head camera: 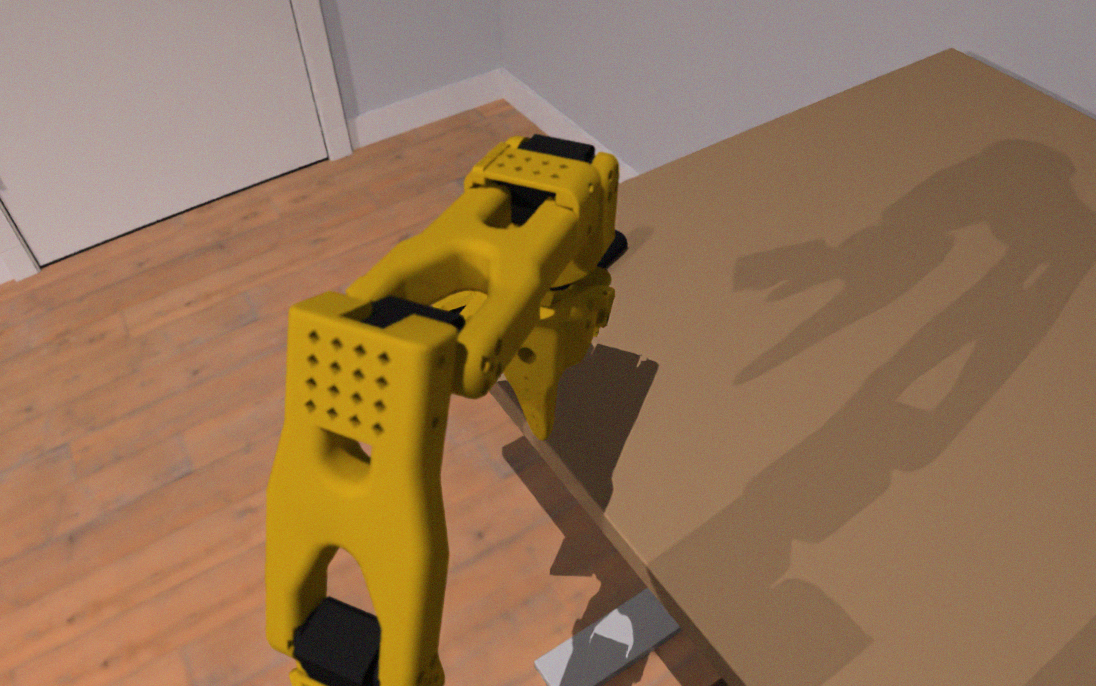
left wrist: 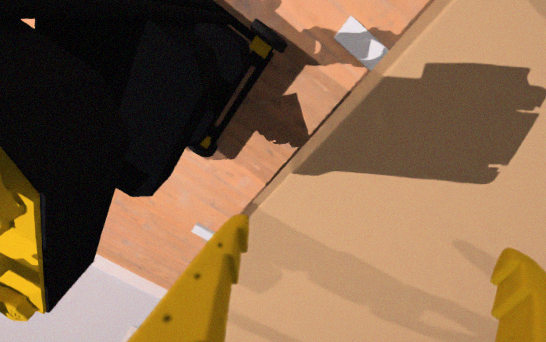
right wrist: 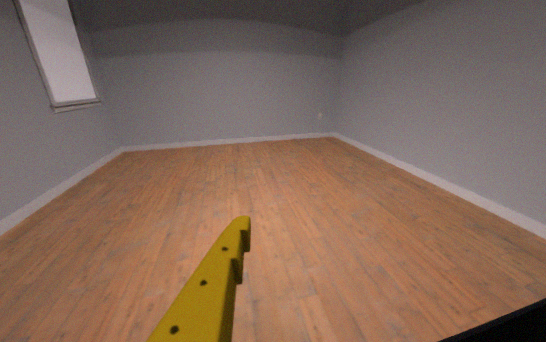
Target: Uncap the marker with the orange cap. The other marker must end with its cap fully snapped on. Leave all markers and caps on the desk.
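Places are measured from the left arm's base along level axes (x ahead, y left, z up), in centimetres.
Where they show: left hand at its tool point: [head camera: 544, 429] [left wrist: 247, 228]; right hand at its tool point: [right wrist: 249, 229]; right arm's base at its link origin: [left wrist: 2, 294].
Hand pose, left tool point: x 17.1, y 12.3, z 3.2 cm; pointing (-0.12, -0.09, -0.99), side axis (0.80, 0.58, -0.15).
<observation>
After its pixels a point has its place.
A black marker end [head camera: 617, 248] {z -4.1, x 35.2, y 30.2 cm} shows on the desk at the upper middle of the head view, just past the left arm; the arm hides the rest of it, and its cap colour cannot be told. An orange cap and a second marker do not show. My left gripper [head camera: 545, 408] [left wrist: 375, 236] is open and empty, with a wide gap between its jaws. It hangs over the desk's edge strip, pointing down, near the marker in the head view. My right gripper [right wrist: 243, 225] is fully open, one notched jaw in view, pointing over the floor away from the desk.
The brown desk [head camera: 914, 339] {z -5.4, x 49.6, y 9.3 cm} [left wrist: 400, 210] {z -5.5, x 28.4, y 13.0 cm} has its near edge under the left gripper. A grey flat bar [head camera: 610, 643] [left wrist: 361, 42] lies beside that edge. The black cart body [left wrist: 100, 100] {z -8.5, x 3.7, y 3.3 cm} fills the upper left of the left wrist view. Arm shadows cross the desk.
</observation>
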